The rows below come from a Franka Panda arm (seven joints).
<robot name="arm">
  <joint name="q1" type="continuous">
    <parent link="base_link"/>
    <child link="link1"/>
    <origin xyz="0 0 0.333"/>
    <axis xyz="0 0 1"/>
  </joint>
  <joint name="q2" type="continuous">
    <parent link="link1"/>
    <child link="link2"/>
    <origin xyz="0 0 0" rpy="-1.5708 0 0"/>
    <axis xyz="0 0 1"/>
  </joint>
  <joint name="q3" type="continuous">
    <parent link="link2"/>
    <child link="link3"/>
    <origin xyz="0 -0.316 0" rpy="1.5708 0 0"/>
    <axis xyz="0 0 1"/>
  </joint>
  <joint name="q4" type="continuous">
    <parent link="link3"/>
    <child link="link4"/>
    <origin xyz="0.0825 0 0" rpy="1.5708 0 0"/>
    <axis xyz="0 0 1"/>
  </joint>
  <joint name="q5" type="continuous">
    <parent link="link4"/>
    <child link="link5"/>
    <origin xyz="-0.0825 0.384 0" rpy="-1.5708 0 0"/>
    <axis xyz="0 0 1"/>
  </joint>
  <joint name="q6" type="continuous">
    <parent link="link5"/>
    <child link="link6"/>
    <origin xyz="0 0 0" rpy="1.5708 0 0"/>
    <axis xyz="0 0 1"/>
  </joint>
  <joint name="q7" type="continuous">
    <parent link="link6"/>
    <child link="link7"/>
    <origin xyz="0.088 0 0" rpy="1.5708 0 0"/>
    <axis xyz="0 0 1"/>
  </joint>
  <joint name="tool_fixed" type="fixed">
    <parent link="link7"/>
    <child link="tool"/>
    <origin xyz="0 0 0.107"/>
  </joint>
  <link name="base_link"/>
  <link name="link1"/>
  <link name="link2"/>
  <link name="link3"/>
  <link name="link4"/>
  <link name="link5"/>
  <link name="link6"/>
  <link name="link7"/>
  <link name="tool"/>
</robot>
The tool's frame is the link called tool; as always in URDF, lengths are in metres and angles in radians. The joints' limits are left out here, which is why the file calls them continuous.
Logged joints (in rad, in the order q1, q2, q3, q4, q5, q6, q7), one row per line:
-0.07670, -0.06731, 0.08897, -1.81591, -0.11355, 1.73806, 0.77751
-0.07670, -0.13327, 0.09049, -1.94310, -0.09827, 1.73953, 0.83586
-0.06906, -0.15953, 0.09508, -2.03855, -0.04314, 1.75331, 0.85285
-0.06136, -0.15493, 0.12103, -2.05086, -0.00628, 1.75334, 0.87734
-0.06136, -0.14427, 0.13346, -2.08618, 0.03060, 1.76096, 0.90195
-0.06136, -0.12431, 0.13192, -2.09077, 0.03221, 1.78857, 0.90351
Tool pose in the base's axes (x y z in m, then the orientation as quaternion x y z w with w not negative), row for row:
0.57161, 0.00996, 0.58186, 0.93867, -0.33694, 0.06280, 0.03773
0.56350, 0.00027, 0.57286, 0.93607, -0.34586, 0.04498, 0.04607
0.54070, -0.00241, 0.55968, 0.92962, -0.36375, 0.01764, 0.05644
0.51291, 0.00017, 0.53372, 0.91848, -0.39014, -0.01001, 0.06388
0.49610, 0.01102, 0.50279, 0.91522, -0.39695, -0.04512, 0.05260
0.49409, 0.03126, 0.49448, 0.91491, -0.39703, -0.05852, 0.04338
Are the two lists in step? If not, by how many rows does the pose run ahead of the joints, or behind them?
The pose runs 2 rows behind the joints: the pose in row i belongs to the joints in row i - 2.
